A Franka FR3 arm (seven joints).
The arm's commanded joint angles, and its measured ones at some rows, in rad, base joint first. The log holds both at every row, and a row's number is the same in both.
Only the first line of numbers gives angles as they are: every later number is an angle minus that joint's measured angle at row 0.
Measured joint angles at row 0:
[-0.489, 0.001, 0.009, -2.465, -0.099, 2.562, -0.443]
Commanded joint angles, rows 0 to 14:
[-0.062, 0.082, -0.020, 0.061, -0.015, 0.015, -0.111]
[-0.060, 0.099, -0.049, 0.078, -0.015, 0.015, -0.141]
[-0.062, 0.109, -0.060, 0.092, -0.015, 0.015, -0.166]
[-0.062, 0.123, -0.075, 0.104, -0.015, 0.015, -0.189]
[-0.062, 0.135, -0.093, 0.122, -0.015, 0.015, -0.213]
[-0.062, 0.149, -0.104, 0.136, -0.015, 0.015, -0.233]
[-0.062, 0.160, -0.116, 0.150, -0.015, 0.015, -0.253]
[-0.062, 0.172, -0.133, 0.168, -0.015, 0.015, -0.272]
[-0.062, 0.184, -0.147, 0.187, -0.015, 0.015, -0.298]
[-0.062, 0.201, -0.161, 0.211, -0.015, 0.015, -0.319]
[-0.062, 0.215, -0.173, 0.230, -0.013, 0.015, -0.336]
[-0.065, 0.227, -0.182, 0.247, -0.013, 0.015, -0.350]
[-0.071, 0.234, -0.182, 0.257, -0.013, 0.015, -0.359]
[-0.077, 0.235, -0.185, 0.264, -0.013, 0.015, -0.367]
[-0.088, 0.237, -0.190, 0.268, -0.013, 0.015, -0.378]
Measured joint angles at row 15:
[-0.057, 0.185, -0.184, 0.227, -0.001, 0.005, -0.344]
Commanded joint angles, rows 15 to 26:
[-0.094, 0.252, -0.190, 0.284, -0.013, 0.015, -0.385]
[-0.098, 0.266, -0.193, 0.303, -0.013, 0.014, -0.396]
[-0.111, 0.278, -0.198, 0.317, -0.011, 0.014, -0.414]
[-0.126, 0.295, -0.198, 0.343, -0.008, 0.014, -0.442]
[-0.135, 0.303, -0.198, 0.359, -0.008, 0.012, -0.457]
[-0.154, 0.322, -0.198, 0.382, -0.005, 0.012, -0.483]
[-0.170, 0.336, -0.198, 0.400, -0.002, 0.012, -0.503]
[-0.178, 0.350, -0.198, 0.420, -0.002, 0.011, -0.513]
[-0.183, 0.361, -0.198, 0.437, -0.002, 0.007, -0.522]
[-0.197, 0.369, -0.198, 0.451, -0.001, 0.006, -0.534]
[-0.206, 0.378, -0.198, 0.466, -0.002, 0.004, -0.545]
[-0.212, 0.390, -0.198, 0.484, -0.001, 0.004, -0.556]
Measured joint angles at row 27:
[-0.178, 0.326, -0.205, 0.412, -0.001, 0.008, -0.515]
